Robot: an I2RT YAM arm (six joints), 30 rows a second.
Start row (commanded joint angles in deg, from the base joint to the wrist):
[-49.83, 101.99, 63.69, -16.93, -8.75, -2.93]
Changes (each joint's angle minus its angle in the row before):
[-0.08, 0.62, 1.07, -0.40, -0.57, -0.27]
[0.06, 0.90, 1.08, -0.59, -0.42, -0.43]
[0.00, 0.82, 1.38, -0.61, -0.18, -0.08]
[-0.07, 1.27, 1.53, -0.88, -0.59, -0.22]
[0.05, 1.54, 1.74, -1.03, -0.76, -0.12]
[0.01, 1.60, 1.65, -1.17, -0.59, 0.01]
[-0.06, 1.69, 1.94, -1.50, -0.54, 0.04]
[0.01, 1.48, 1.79, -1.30, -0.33, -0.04]
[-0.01, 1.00, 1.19, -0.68, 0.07, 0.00]
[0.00, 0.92, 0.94, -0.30, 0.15, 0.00]
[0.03, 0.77, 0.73, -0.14, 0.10, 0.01]
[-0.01, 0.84, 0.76, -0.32, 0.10, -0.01]
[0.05, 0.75, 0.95, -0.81, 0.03, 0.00]
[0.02, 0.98, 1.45, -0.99, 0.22, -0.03]
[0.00, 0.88, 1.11, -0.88, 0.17, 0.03]
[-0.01, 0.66, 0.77, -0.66, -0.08, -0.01]
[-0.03, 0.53, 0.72, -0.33, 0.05, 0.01]
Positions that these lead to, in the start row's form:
[-49.91, 102.61, 64.76, -17.33, -9.32, -3.20]
[-49.85, 103.51, 65.84, -17.92, -9.74, -3.63]
[-49.85, 104.33, 67.22, -18.53, -9.92, -3.71]
[-49.92, 105.60, 68.75, -19.41, -10.51, -3.93]
[-49.87, 107.14, 70.49, -20.44, -11.27, -4.05]
[-49.86, 108.74, 72.14, -21.61, -11.86, -4.04]
[-49.92, 110.43, 74.08, -23.11, -12.40, -4.00]
[-49.91, 111.91, 75.87, -24.41, -12.73, -4.04]
[-49.92, 112.91, 77.06, -25.09, -12.66, -4.04]
[-49.92, 113.83, 78.00, -25.39, -12.51, -4.04]
[-49.89, 114.60, 78.73, -25.53, -12.41, -4.03]
[-49.90, 115.44, 79.49, -25.85, -12.31, -4.04]
[-49.85, 116.19, 80.44, -26.66, -12.28, -4.04]
[-49.83, 117.17, 81.89, -27.65, -12.06, -4.07]
[-49.83, 118.05, 83.00, -28.53, -11.89, -4.04]
[-49.84, 118.71, 83.77, -29.19, -11.97, -4.05]
[-49.87, 119.24, 84.49, -29.52, -11.92, -4.04]

